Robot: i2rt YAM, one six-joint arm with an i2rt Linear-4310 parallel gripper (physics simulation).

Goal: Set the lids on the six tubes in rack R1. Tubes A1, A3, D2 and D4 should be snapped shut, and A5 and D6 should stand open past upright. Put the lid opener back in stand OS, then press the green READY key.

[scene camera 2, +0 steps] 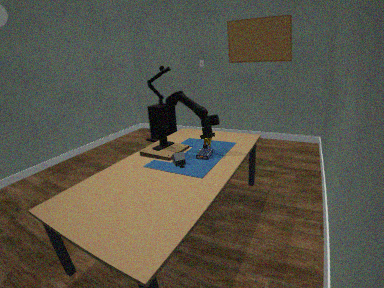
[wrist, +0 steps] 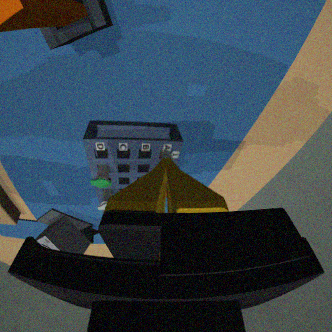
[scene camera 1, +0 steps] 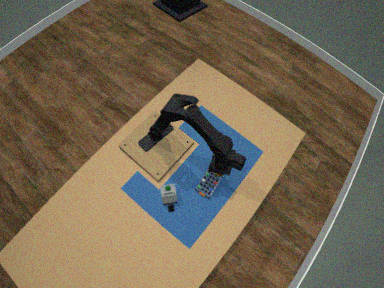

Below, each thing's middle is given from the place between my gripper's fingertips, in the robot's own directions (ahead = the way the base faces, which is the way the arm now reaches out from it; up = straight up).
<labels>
The lid opener (wrist: 21,21) is 90 mm behind my hand and 80 mm to the left of it. The rest, counted from my hand: grey box with green button (wrist: 64,232) 100 mm behind, 240 mm to the right.
</labels>
